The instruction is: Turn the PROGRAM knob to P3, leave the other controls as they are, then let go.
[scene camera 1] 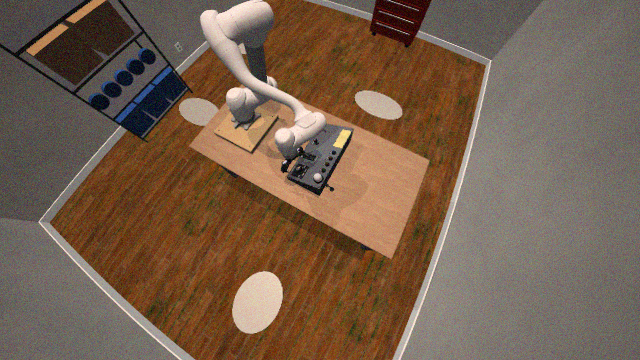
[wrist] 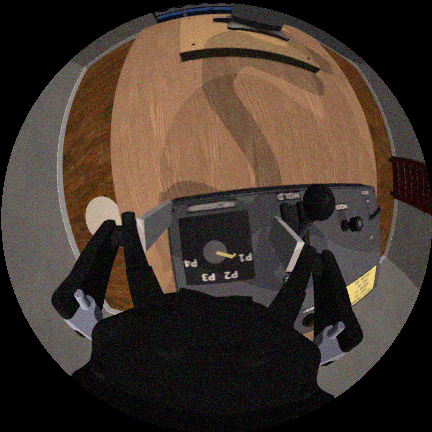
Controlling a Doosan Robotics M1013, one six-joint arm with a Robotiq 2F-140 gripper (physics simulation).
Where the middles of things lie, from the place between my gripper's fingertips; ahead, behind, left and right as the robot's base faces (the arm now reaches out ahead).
Now: the black ball lever (wrist: 318,201) 11 cm to the left of my hand, 2 cm above it and 1 cm behind it. The rest, counted from my hand: grey control panel (scene camera 1: 324,156): 18 cm to the left, 11 cm ahead, 1 cm below.
